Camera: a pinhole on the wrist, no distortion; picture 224 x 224 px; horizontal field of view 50.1 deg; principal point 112.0 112.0 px. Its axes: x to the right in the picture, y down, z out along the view. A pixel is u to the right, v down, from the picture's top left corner.
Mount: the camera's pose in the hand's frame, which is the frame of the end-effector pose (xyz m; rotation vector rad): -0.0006 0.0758 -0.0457 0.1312 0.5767 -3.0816
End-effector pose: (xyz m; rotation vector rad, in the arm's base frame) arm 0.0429 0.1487 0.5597 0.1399 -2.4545 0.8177
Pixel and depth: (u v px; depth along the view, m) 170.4 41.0 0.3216
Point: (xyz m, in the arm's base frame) -0.0100 0.0177 0.2899
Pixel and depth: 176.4 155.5 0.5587
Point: 0.0669 -0.2891 0.2892
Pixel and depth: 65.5 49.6 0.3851
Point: -0.1636 -0.0309 0.3290
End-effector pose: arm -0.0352 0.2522 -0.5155 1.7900 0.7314 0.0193
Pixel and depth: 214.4 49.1 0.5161
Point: -0.0703 -0.2784 -0.5740
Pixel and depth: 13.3 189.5 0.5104
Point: 0.1204 0.0451 -0.9413
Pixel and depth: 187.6 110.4 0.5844
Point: -0.1054 -0.2549 -0.7206
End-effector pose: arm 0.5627 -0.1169 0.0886 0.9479 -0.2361 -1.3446
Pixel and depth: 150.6 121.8 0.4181
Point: 0.2577 -0.1664 0.2689
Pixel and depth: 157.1 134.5 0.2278
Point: 0.4282 -0.1286 0.1892
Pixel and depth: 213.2 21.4 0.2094
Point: 0.4785 -0.1014 0.2854
